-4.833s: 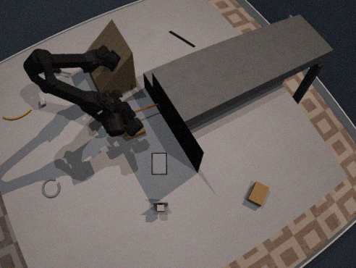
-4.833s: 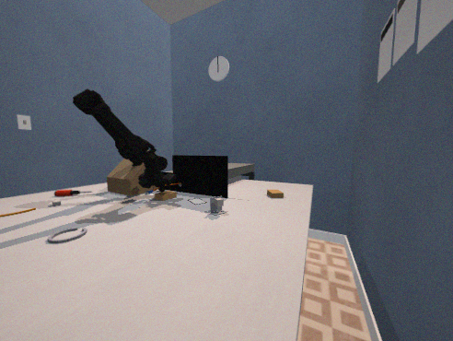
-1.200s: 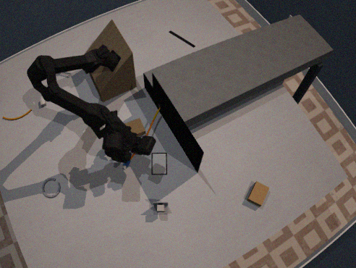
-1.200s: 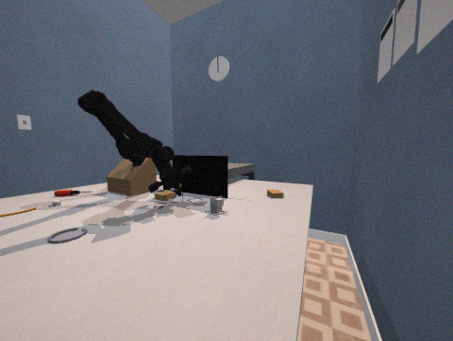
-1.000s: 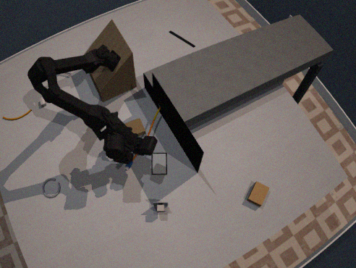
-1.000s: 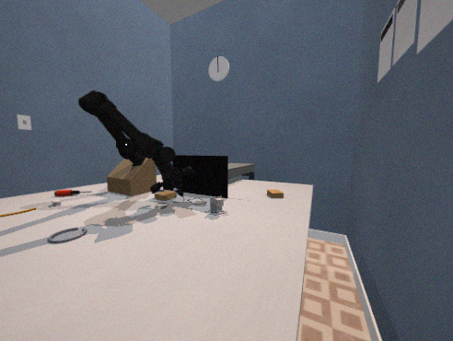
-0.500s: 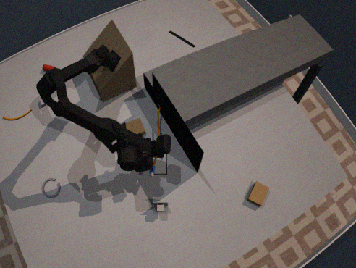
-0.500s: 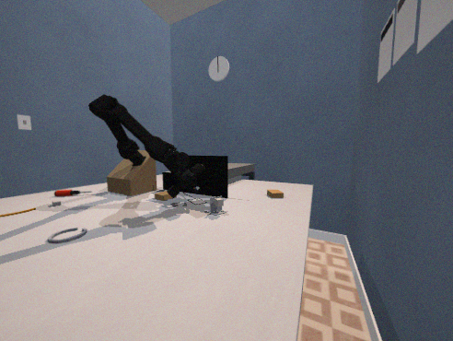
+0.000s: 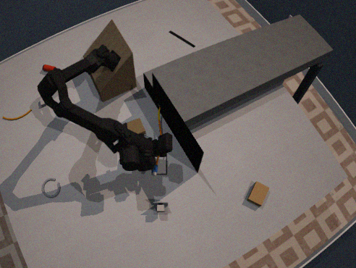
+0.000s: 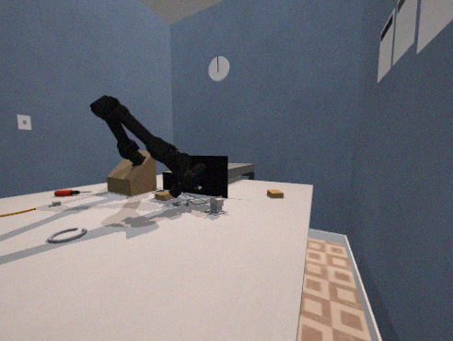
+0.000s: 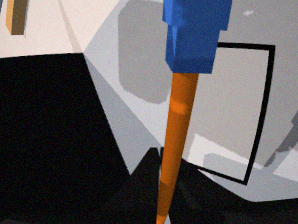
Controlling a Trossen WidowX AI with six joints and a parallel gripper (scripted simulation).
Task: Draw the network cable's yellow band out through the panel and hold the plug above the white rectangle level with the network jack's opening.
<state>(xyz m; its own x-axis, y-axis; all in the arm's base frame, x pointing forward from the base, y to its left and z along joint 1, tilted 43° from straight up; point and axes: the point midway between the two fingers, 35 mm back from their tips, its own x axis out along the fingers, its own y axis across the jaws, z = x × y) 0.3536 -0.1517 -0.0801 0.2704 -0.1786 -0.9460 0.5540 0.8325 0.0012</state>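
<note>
Now: hand 2 cm short of the white rectangle, 1 cm to the left of it and 6 cm above it. Round my hand: blue plug: 5 cm ahead, 5 cm to the right, 1 cm above; tan block: 15 cm behind, 1 cm to the right, 5 cm below; network jack: 16 cm ahead, 12 cm to the right, 2 cm below.
</note>
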